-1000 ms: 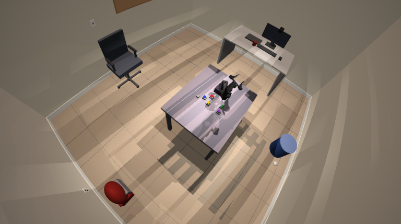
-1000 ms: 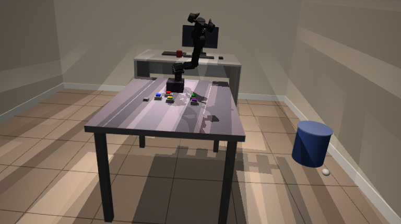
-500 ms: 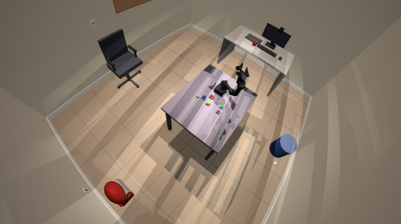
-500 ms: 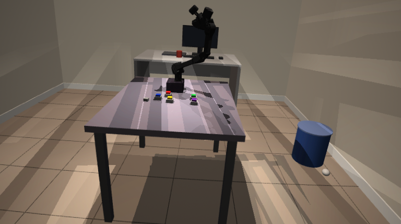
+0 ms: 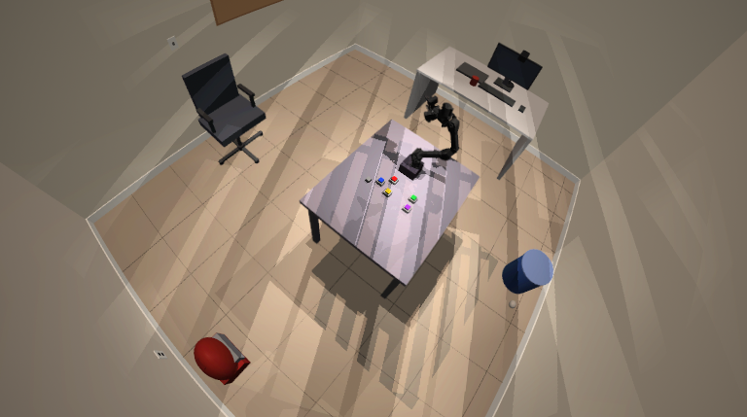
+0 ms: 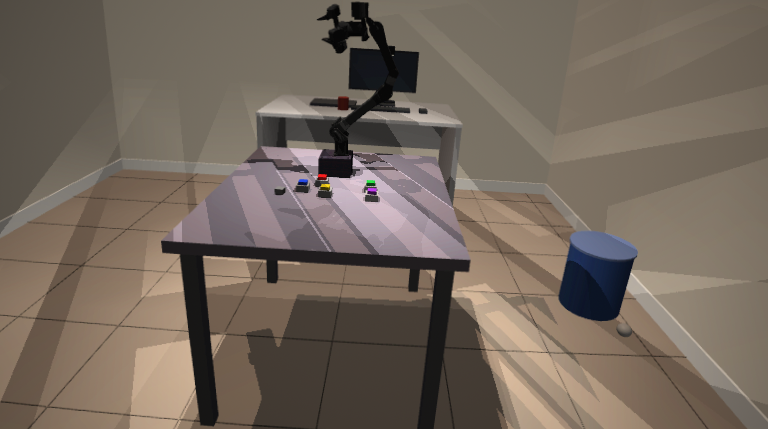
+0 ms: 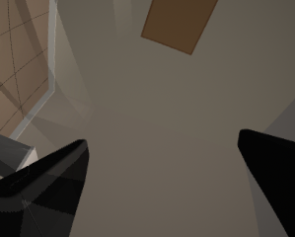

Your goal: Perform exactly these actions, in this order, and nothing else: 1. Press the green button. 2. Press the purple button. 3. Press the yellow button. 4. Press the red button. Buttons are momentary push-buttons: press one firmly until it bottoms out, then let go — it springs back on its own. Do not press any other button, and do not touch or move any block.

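Right now the green button is 300 mm ahead of my gripper tip, 230 mm to the left of it and 560 mm below it. Also, from my gripper tip: red button: 250 mm ahead, 40 mm to the left, 560 mm below; yellow button: 370 mm ahead, 60 mm to the left, 560 mm below; blue button: 320 mm ahead, 30 mm to the right, 560 mm below.
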